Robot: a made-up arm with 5 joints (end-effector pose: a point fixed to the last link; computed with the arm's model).
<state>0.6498 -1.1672 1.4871 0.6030 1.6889</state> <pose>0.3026 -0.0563 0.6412 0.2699 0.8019 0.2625 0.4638</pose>
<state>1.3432 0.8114 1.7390 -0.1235 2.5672</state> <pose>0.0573 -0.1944 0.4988 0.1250 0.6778 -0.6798 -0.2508</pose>
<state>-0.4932 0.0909 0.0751 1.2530 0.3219</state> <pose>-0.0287 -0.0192 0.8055 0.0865 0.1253 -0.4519 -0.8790</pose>
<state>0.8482 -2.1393 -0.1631 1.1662 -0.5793</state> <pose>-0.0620 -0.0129 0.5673 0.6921 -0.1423 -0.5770 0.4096</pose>
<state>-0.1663 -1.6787 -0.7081 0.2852 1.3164</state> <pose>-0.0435 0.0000 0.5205 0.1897 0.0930 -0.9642 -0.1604</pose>
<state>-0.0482 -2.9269 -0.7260 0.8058 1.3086</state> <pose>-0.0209 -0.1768 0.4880 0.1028 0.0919 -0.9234 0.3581</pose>
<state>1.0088 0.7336 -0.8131 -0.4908 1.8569</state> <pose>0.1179 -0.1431 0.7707 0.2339 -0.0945 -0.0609 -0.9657</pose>
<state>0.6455 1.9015 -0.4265 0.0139 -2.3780</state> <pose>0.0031 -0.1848 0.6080 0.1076 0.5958 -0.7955 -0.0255</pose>
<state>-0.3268 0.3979 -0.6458 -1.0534 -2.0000</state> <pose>0.0279 -0.1926 0.7095 0.0078 0.3028 -0.2126 0.9290</pose>
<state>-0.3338 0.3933 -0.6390 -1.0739 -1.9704</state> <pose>0.0292 -0.1931 0.7097 0.0087 0.3093 -0.2110 0.9272</pose>
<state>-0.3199 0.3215 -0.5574 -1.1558 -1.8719</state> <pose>0.0422 -0.1917 0.7179 0.0210 0.3668 -0.1879 0.9109</pose>
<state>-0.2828 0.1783 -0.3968 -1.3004 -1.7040</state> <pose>0.0683 -0.1864 0.7302 0.0524 0.4724 -0.1430 0.8681</pose>
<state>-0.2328 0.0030 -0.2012 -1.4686 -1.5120</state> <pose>0.1001 -0.1782 0.7371 0.1002 0.5872 -0.0913 0.7980</pose>
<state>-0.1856 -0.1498 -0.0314 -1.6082 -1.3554</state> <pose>0.1263 -0.1713 0.7360 0.1469 0.6724 -0.0503 0.7237</pose>
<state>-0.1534 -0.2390 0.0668 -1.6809 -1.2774</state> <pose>0.1404 -0.1678 0.7327 0.1740 0.7151 -0.0289 0.6764</pose>
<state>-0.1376 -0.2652 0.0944 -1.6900 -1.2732</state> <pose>0.1444 -0.1669 0.7313 0.1795 0.7264 -0.0238 0.6630</pose>
